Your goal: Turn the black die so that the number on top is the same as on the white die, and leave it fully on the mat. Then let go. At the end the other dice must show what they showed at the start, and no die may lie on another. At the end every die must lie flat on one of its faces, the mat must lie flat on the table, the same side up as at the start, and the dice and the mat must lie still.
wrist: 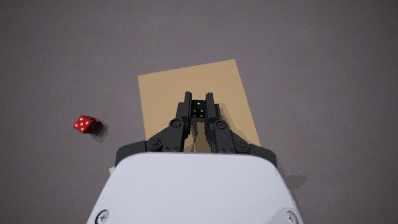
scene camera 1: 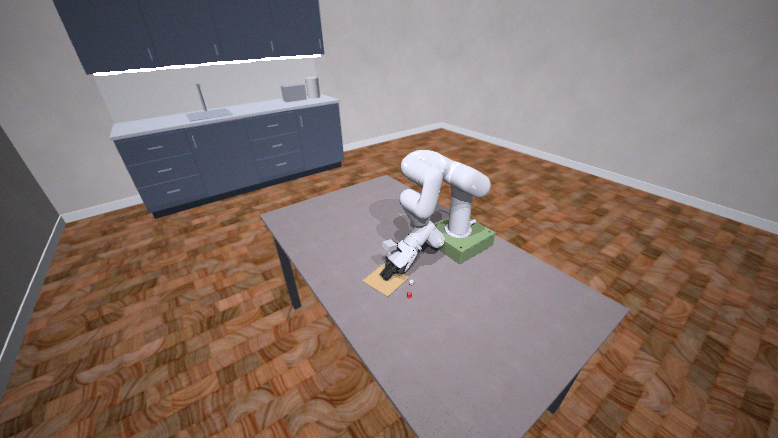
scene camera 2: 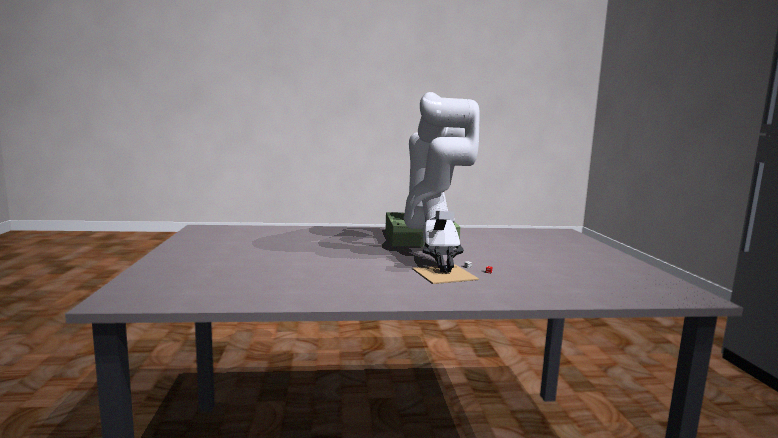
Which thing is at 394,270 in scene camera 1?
My gripper.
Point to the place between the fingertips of my gripper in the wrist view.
198,101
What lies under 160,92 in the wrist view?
A tan mat.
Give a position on a tan mat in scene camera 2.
432,273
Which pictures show my gripper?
The wrist view, scene camera 1 and scene camera 2: all of them.
